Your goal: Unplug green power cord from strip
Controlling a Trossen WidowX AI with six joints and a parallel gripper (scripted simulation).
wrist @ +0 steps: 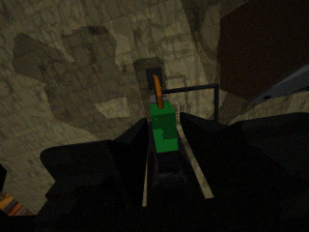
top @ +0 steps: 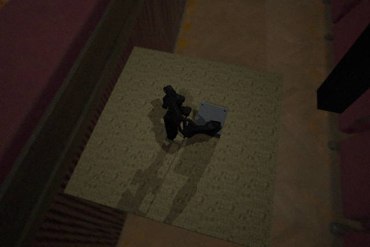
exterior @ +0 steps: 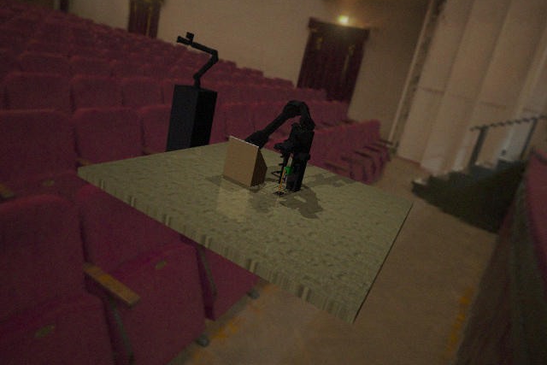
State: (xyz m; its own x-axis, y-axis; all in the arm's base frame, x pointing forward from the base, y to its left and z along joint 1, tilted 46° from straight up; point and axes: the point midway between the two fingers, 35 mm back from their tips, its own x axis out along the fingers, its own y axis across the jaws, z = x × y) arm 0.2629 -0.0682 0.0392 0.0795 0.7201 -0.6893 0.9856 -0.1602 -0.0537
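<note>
My gripper tip is 40 mm to the right of the green plug and 10 mm above it.
</note>
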